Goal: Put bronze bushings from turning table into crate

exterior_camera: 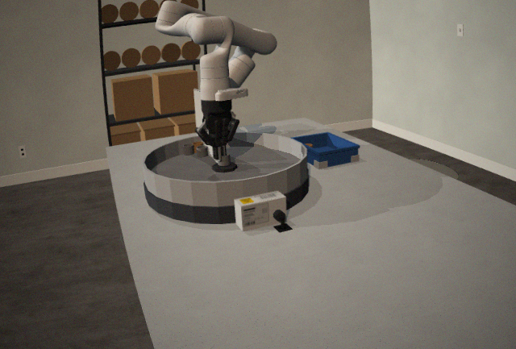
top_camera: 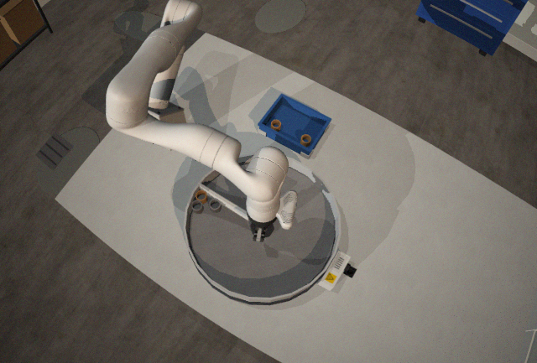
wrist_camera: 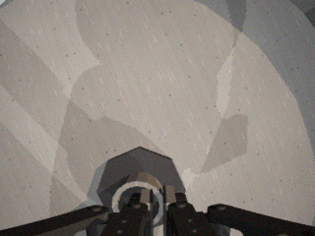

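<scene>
My gripper is now 10 mm past the turning table, 10 mm to the right of it and 40 mm above it. Also, from my hand: blue crate: 120 mm behind, 360 mm to the left, 70 mm below.
</scene>
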